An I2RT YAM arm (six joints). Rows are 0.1 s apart.
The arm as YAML. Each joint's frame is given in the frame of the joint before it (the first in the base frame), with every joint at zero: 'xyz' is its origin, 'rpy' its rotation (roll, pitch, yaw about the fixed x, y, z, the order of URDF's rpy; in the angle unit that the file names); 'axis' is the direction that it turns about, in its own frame. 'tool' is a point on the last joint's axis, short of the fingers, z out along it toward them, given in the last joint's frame.
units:
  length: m
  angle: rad
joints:
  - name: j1
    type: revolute
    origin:
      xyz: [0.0, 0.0, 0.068]
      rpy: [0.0, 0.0, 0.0]
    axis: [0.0, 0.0, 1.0]
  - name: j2
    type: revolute
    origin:
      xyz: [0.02, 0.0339, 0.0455]
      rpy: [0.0, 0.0, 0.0]
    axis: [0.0, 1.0, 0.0]
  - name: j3
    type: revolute
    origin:
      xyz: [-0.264, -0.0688, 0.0]
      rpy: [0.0, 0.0, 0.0]
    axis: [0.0, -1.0, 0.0]
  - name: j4
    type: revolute
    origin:
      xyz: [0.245, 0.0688, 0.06]
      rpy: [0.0, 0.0, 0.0]
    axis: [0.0, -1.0, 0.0]
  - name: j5
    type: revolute
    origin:
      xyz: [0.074, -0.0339, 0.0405]
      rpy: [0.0, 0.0, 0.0]
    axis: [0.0, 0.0, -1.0]
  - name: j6
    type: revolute
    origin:
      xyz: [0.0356, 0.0, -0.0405]
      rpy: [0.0, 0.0, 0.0]
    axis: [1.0, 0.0, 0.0]
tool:
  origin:
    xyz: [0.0, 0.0, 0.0]
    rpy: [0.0, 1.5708, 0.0]
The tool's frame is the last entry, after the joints.
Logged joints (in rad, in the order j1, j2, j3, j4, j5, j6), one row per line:
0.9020, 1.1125, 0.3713, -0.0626, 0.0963, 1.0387
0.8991, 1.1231, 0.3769, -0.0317, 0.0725, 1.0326
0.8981, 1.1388, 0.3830, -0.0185, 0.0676, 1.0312
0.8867, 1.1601, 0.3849, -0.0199, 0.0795, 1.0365
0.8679, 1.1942, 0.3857, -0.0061, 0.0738, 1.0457
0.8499, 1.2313, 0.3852, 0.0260, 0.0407, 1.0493
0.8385, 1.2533, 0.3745, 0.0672, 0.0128, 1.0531
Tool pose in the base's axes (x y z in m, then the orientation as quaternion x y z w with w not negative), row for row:
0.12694, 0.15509, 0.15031, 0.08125, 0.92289, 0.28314, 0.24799
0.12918, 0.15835, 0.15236, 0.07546, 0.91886, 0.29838, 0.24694
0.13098, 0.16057, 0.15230, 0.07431, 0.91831, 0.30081, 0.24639
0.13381, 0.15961, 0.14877, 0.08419, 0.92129, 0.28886, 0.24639
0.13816, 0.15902, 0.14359, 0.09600, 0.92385, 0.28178, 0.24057
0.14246, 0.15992, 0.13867, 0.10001, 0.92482, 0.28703, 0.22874
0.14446, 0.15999, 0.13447, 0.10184, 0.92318, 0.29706, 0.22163
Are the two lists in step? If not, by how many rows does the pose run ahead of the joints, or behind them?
They are in step.
